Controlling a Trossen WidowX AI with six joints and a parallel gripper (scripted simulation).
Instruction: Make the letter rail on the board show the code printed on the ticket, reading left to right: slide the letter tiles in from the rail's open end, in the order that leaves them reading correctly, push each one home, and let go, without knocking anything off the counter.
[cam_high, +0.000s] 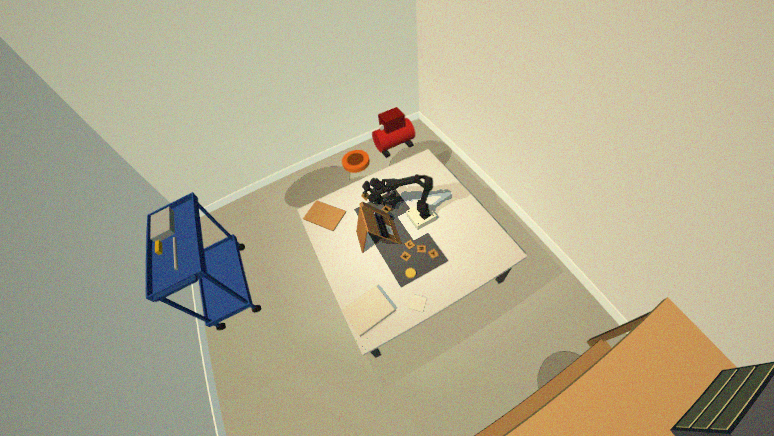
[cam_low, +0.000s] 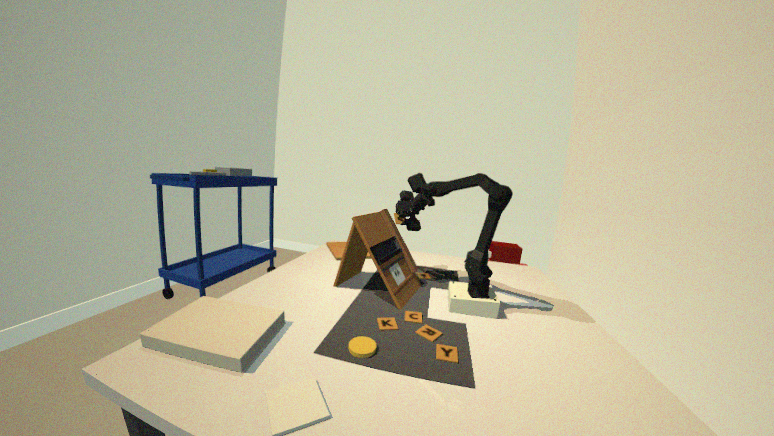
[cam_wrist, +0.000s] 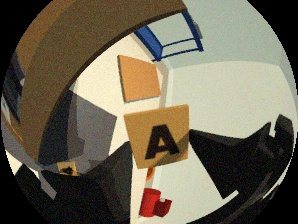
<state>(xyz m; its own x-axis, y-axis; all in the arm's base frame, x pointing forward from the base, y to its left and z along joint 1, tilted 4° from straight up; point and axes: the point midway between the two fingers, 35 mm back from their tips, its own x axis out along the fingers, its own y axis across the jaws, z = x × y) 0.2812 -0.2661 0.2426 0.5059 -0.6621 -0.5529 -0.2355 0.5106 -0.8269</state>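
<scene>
My gripper tip is now 25 cm to the right of the white ticket, 16 cm above it and 1 cm past it. Also, from my gripper tip: yellow disc 58 cm to the left, 24 cm below, 6 cm ahead; then dark mat 27 cm to the left, 25 cm below, 11 cm behind; then orange sheet 29 cm ahead, 25 cm below, 24 cm to the right.
</scene>
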